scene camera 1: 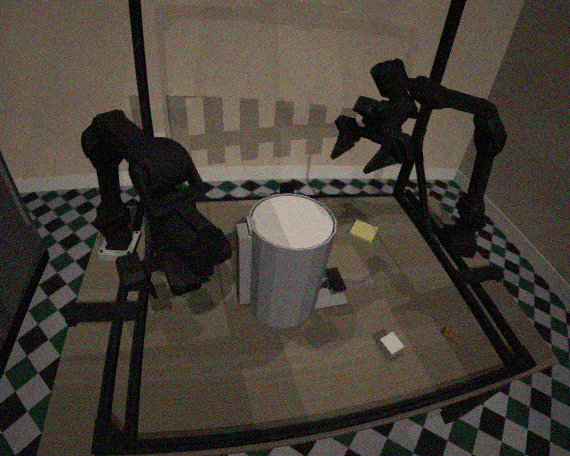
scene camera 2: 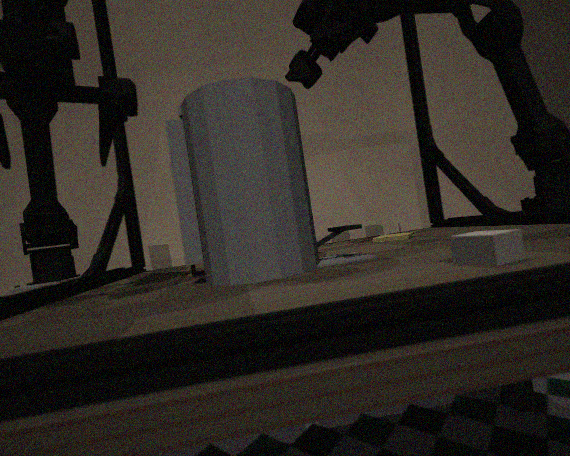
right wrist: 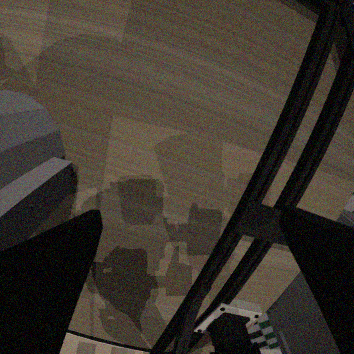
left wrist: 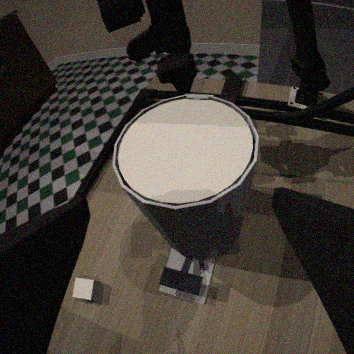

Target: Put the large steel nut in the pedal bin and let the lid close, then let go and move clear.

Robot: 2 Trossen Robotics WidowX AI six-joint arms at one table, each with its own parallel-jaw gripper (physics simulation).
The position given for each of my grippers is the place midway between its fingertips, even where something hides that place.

My left gripper (scene camera 2: 298,60) is open and holds nothing. My right gripper (scene camera 2: 58,167) is open and holds nothing. Further things: a pale round lid (scene camera 1: 288,221) and a black pedal (left wrist: 178,279).
My left gripper shows as well in scene camera 1 (scene camera 1: 347,164) and in the left wrist view (left wrist: 182,202). My right gripper shows as well in scene camera 1 (scene camera 1: 179,288), in the right wrist view (right wrist: 192,217) and in the left wrist view (left wrist: 183,85). The pale round lid is seen too in the left wrist view (left wrist: 186,150).
